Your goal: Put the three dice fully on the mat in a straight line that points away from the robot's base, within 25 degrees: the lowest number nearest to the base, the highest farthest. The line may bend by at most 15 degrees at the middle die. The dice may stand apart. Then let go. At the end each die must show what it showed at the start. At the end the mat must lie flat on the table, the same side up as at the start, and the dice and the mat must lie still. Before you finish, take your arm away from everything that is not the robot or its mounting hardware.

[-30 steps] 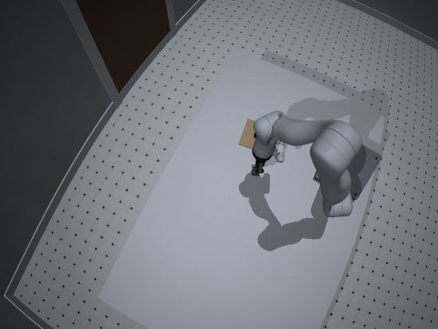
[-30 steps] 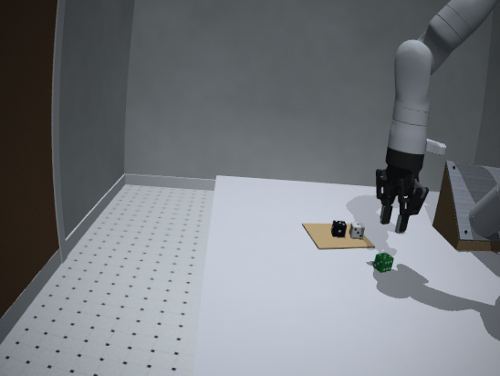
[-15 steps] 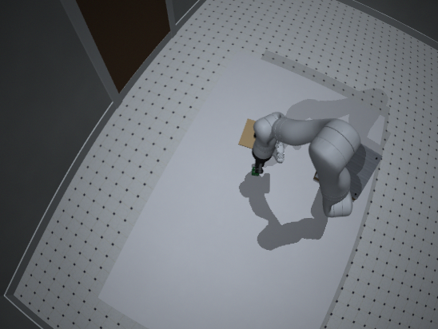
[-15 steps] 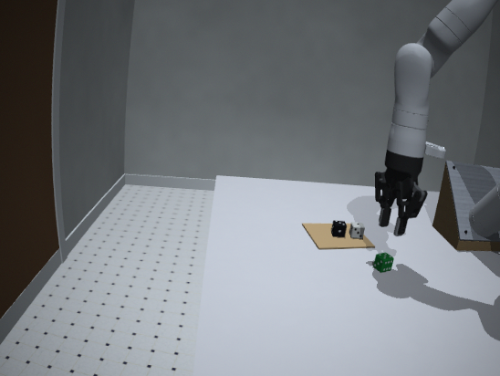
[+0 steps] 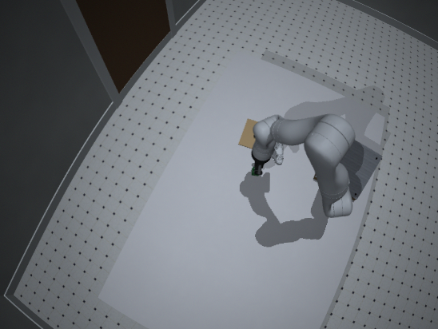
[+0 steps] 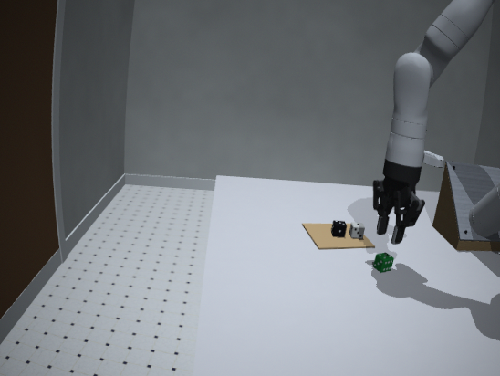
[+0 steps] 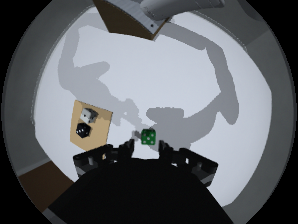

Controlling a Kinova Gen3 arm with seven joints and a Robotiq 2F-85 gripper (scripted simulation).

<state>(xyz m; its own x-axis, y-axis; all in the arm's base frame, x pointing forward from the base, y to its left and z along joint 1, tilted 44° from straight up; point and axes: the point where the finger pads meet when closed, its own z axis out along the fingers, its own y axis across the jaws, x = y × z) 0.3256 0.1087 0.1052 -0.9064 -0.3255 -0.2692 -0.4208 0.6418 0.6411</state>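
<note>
The green die lies 7 cm below my hand. Round my hand: black die (16 cm to the right, 7 cm below, 7 cm ahead); then white die (16 cm to the right, 7 cm below, 3 cm ahead); then tan mat (16 cm to the right, 8 cm below, 7 cm ahead).
</note>
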